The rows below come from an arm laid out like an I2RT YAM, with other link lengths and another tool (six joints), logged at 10 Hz.
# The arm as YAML. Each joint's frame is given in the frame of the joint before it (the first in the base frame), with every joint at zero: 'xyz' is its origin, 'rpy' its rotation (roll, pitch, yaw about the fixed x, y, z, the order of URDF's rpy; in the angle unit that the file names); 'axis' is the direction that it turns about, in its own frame. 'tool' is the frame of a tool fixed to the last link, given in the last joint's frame.
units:
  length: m
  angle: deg
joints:
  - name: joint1
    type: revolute
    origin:
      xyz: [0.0, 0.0, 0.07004]
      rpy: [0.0, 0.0, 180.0]
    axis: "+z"
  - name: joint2
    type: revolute
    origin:
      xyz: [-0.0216, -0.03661, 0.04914]
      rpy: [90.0, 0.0, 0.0]
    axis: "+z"
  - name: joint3
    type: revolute
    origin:
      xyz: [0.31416, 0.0, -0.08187]
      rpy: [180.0, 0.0, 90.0]
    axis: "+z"
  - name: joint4
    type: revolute
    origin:
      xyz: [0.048, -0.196, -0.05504]
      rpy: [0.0, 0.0, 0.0]
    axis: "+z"
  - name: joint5
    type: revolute
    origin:
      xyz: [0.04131, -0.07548, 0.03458]
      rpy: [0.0, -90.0, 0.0]
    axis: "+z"
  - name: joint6
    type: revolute
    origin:
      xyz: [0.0, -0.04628, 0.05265]
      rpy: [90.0, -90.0, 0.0]
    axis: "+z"
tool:
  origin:
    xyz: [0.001, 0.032, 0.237]
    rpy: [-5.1, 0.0, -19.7]
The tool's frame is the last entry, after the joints.
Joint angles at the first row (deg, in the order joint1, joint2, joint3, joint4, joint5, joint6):
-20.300, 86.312, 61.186, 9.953, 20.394, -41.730
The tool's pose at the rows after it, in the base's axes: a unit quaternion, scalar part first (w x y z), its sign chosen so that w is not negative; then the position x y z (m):
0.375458 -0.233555 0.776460 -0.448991 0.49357 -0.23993 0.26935
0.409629 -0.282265 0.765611 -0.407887 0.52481 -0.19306 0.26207
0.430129 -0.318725 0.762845 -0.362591 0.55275 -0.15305 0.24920
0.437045 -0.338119 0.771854 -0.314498 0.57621 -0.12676 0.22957
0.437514 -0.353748 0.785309 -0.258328 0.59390 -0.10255 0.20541
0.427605 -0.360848 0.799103 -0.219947 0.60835 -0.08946 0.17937
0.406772 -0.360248 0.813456 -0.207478 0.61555 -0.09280 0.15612
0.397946 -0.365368 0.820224 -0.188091 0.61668 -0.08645 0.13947
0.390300 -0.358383 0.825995 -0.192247 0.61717 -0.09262 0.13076
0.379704 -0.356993 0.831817 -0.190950 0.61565 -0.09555 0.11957
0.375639 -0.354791 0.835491 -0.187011 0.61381 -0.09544 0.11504
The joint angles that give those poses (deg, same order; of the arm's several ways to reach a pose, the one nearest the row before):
-15.958, 88.276, 62.064, 11.764, 18.889, -42.939
-13.385, 90.294, 63.464, 11.701, 13.021, -42.581
-11.229, 93.734, 66.878, 9.693, 8.280, -41.363
-10.289, 98.311, 71.882, 5.939, 4.274, -39.166
-10.025, 103.058, 77.451, 0.885, -0.437, -36.771
-9.734, 107.867, 82.252, -2.896, -2.820, -35.186
-9.756, 111.501, 85.788, -5.960, -2.420, -34.797
-9.756, 113.428, 87.091, -7.580, -3.710, -34.442
-9.756, 114.201, 86.749, -7.046, -2.463, -34.048
-9.756, 115.085, 86.764, -7.423, -1.822, -34.011
-9.756, 115.313, 86.763, -7.898, -1.755, -33.630

